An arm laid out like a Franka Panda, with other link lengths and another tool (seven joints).
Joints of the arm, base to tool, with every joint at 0 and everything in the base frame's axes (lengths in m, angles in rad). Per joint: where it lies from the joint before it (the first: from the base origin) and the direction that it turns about. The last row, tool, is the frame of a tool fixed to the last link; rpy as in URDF.
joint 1: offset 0 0 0.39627 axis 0 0 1
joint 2: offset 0 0 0 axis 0 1 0
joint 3: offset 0 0 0.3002 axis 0 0 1
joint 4: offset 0.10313 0 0 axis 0 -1 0
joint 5: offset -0.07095 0 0.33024 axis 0 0 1
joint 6: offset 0 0 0 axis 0 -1 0
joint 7: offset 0.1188 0 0 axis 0 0 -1
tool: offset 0.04 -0.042 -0.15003 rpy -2.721 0 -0.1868
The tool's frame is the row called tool.
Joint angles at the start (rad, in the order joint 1, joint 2, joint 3, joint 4, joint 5, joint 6, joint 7):
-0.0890 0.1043 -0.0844 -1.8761 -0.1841 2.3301 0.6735
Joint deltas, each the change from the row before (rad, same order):
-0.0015 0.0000 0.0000 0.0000 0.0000 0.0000 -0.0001
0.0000 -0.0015 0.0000 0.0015 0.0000 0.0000 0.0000
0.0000 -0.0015 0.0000 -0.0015 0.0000 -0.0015 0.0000
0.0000 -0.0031 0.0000 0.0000 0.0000 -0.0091 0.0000
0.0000 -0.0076 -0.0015 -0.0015 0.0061 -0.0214 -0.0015
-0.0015 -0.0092 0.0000 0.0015 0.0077 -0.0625 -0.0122
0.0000 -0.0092 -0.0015 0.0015 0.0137 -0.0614 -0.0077
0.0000 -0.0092 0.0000 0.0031 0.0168 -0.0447 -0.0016
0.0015 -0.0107 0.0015 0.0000 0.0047 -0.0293 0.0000
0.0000 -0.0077 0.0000 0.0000 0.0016 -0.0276 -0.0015
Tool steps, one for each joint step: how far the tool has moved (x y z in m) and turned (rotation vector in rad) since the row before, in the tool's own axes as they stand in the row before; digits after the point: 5 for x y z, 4 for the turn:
0.00057 0.00074 -0.00022 -0.0005 0.0007 0.0011
0.00062 -0.00086 -0.00133 0.0021 0.0021 -0.0005
-0.00035 0.00035 -0.00031 -0.0011 -0.0009 0.0005
-0.00046 0.00064 -0.00119 -0.0047 -0.0033 0.0020
-0.00118 0.00277 -0.00252 -0.0094 -0.0099 0.0099
-0.00416 0.00738 -0.00152 -0.0360 -0.0365 0.0118
-0.00497 0.00752 -0.00136 -0.0313 -0.0366 0.0202
-0.00418 0.00407 -0.00259 -0.0149 -0.0254 0.0216
-0.00381 0.00111 -0.00358 -0.0104 -0.0140 0.0074
-0.00252 0.00278 -0.00250 -0.0138 -0.0131 0.0062

